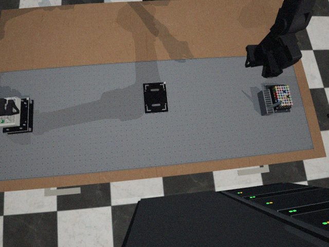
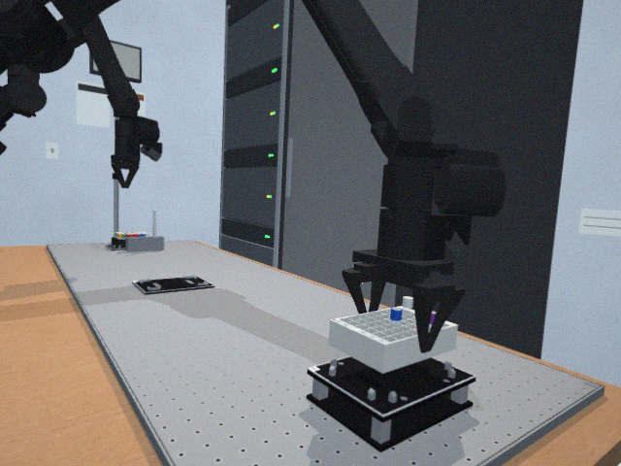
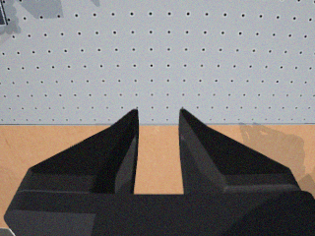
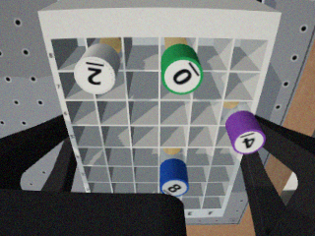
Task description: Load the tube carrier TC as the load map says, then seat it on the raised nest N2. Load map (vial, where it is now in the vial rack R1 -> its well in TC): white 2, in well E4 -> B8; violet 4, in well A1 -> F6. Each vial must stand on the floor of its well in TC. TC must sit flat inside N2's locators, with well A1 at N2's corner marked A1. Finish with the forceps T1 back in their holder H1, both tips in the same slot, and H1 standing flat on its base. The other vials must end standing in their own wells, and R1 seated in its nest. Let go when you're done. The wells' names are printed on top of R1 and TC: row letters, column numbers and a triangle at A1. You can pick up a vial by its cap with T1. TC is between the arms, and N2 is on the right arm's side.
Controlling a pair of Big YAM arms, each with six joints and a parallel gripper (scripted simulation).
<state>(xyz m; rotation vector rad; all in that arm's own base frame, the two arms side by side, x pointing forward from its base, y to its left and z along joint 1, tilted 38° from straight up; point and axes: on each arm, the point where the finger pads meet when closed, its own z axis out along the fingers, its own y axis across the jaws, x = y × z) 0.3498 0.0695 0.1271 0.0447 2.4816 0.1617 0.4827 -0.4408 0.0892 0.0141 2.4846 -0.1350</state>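
Now: the tube carrier TC right at my right hand. The rest, counted from my right hand: raised nest N2: 50 mm below; then grey holder H1: 1230 mm to the left, 70 mm below, 10 mm ahead.
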